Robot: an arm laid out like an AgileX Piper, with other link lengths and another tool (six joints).
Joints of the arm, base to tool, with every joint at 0 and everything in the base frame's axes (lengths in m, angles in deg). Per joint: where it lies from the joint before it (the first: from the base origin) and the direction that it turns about. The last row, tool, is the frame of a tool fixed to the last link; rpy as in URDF.
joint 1: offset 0 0 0.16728 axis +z
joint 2: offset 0 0 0 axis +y
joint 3: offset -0.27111 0 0.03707 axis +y
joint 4: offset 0.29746 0 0.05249 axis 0.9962 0 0.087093
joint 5: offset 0 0 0 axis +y
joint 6: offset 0.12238 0 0.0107 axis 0.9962 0 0.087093
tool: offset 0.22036 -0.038 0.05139 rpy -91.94 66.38 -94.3
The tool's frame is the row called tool.
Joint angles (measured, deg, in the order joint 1, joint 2, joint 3, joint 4, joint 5, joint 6), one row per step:
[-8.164 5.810 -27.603 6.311 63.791 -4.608]
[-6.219 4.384 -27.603 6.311 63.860 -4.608]
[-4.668 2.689 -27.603 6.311 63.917 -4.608]
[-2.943 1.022 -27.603 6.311 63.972 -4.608]
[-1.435 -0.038 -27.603 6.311 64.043 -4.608]
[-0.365 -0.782 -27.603 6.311 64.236 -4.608]
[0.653 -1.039 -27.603 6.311 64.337 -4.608]
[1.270 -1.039 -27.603 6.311 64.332 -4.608]
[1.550 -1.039 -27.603 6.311 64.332 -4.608]
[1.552 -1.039 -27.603 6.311 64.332 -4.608]
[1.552 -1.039 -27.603 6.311 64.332 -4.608]
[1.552 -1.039 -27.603 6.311 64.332 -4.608]
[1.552 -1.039 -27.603 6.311 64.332 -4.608]
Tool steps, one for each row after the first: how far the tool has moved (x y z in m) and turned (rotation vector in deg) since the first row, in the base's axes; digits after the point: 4 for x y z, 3 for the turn. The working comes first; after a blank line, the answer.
Tool pose at each row, in the base's axes (x y z in m, rotation vector in deg; the steps are taken from these numbers as rounded here):
[0.2864 -0.0437 0.2081 -22.056 131.361 -13.907]
[0.2864 -0.0338 0.2149 -24.077 129.545 -13.318]
[0.2856 -0.0259 0.2231 -25.561 127.536 -12.962]
[0.2843 -0.0171 0.2311 -27.187 125.488 -12.458]
[0.2832 -0.0096 0.2360 -28.645 124.092 -11.877]
[0.2820 -0.0042 0.2386 -29.709 123.234 -11.417]
[0.2814 0.0008 0.2393 -30.774 122.772 -10.889]
[0.2814 0.0038 0.2394 -31.427 122.577 -10.547]
[0.2814 0.0052 0.2394 -31.724 122.490 -10.392]
[0.2814 0.0052 0.2394 -31.726 122.490 -10.390]
[0.2814 0.0052 0.2394 -31.726 122.490 -10.390]
[0.2814 0.0052 0.2394 -31.726 122.490 -10.390]
[0.2814 0.0052 0.2394 -31.726 122.490 -10.390]

[0.0000 0.0099 0.0068 -0.173 -1.347 1.952]
[-0.0008 0.0178 0.0150 -0.341 -2.977 3.508]
[-0.0021 0.0266 0.0230 -0.456 -4.588 5.235]
[-0.0032 0.0341 0.0279 -0.482 -5.580 6.748]
[-0.0044 0.0395 0.0305 -0.482 -6.136 7.834]
[-0.0050 0.0445 0.0312 -0.443 -6.297 8.860]
[-0.0050 0.0475 0.0313 -0.409 -6.306 9.476]
[-0.0050 0.0489 0.0313 -0.395 -6.307 9.756]
[-0.0050 0.0489 0.0313 -0.394 -6.307 9.758]
[-0.0050 0.0489 0.0313 -0.394 -6.307 9.758]
[-0.0050 0.0489 0.0313 -0.394 -6.307 9.758]
[-0.0050 0.0489 0.0313 -0.394 -6.307 9.758]

